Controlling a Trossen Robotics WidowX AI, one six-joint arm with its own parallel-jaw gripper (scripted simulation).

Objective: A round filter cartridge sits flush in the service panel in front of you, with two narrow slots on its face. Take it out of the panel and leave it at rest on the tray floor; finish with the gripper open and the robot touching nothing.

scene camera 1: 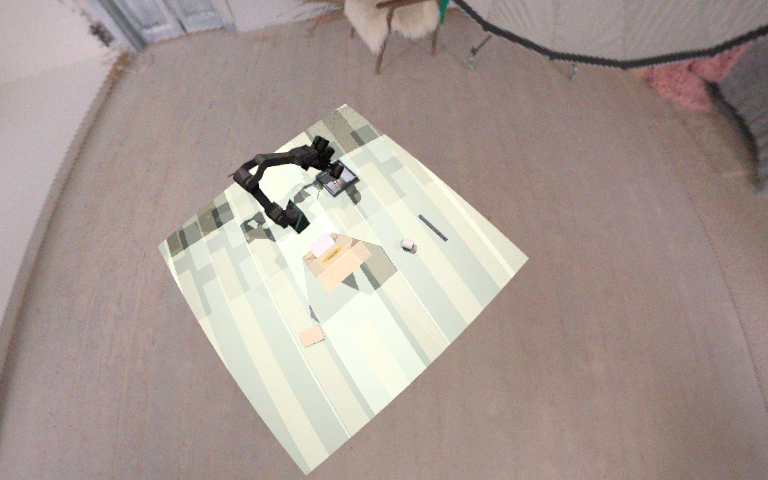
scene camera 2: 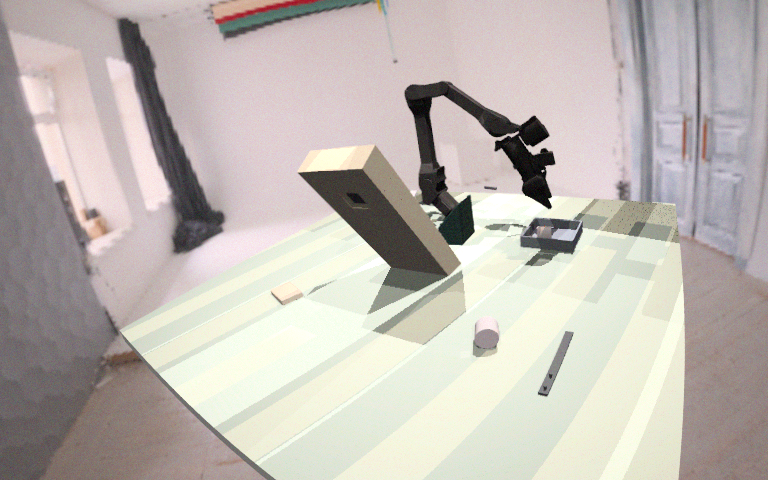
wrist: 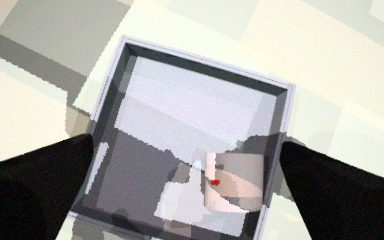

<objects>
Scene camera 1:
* tan service panel
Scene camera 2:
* my gripper
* tan service panel
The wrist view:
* my gripper
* round filter cartridge
</objects>
